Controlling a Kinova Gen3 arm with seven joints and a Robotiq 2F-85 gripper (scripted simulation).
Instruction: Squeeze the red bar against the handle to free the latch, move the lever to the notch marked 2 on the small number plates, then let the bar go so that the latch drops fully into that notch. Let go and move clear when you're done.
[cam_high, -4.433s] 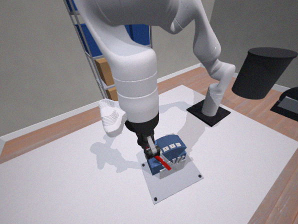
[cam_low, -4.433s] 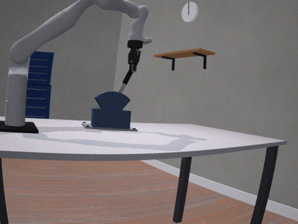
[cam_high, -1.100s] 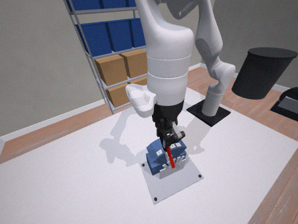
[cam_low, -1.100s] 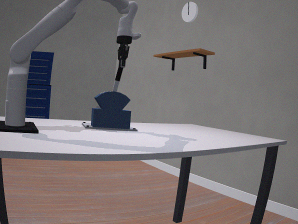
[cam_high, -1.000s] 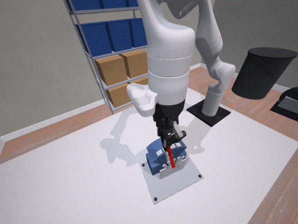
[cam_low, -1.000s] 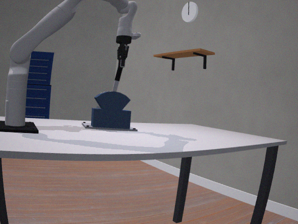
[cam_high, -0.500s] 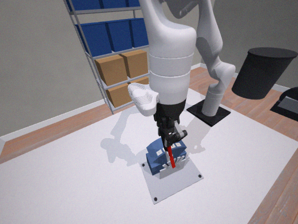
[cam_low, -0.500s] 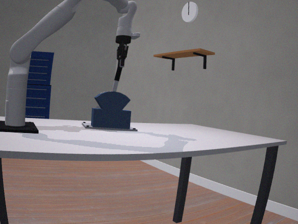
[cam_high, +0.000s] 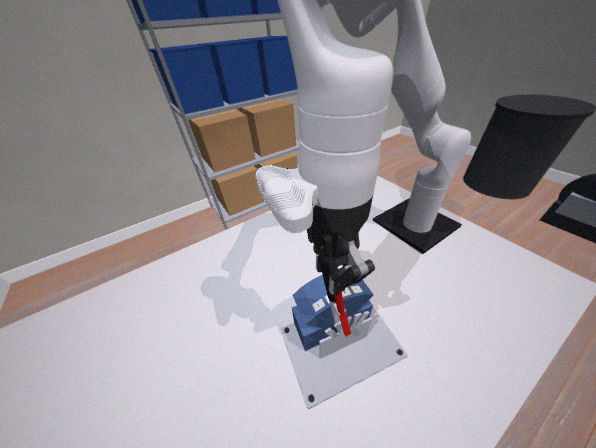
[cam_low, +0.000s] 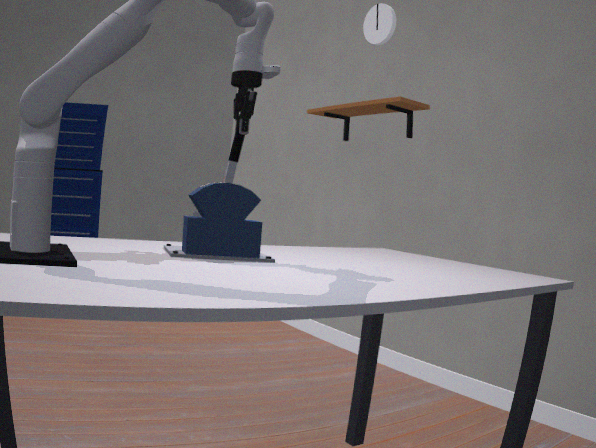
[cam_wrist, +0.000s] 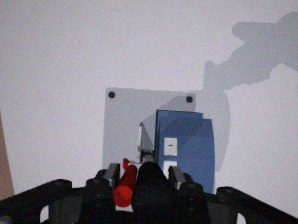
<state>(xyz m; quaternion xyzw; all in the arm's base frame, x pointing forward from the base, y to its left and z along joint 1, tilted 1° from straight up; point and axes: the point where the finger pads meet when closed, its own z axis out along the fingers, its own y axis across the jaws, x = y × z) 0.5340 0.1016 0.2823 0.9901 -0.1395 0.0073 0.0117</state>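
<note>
My hand is 1 cm past the red bar, 2 cm to the right of it and 11 cm above it.
</note>
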